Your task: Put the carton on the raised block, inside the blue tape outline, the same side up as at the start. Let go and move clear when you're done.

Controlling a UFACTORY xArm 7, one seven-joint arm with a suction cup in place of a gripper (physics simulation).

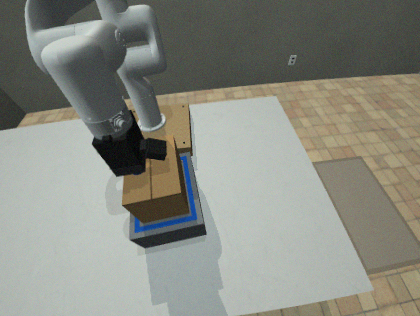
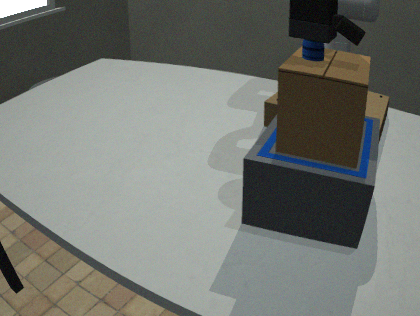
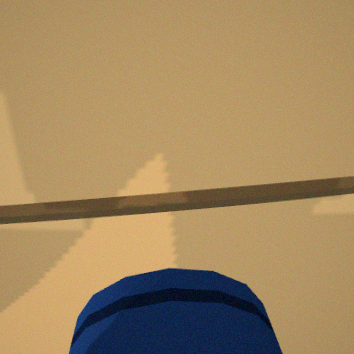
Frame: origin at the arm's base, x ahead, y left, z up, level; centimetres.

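Where they show: hand, its tool point: (image 2: 312,64) (image 3: 173,289); arm's base, origin of its link: (image 1: 152,122).
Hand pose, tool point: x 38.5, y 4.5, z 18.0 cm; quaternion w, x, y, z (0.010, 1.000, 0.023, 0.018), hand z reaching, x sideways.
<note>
Each offset is from my tool point to the top centre of the thing. "*": to the spot under its first point. Level surfaces: height alone.
The brown carton {dx -0.6, dy +3.0, dz +1.1 cm} (image 1: 159,211) (image 2: 322,117) (image 3: 200,110) stands upright on the dark grey raised block {dx -0.4, dy +2.8, dz -11.8 cm} (image 1: 170,239) (image 2: 305,200), its top seam facing up. Its visible bottom edges lie inside the blue tape outline {* dx +1.7, dy +11.2, dz -11.8 cm} (image 1: 191,192) (image 2: 368,145), and it looks flat on the block. The far side of the outline is hidden behind the carton. My suction gripper (image 1: 137,173) (image 2: 313,58) (image 3: 172,320) points down. Its blue cup touches the carton top to one side of the seam and is shut on the carton.
A low tan wooden base (image 1: 182,125) (image 2: 377,106) with dark holes stands directly behind the block, under the arm's foot. The white table {dz -23.9 cm} (image 1: 260,200) (image 2: 150,150) extends around the block. A grey-brown mat (image 1: 367,215) lies on the tiled floor.
</note>
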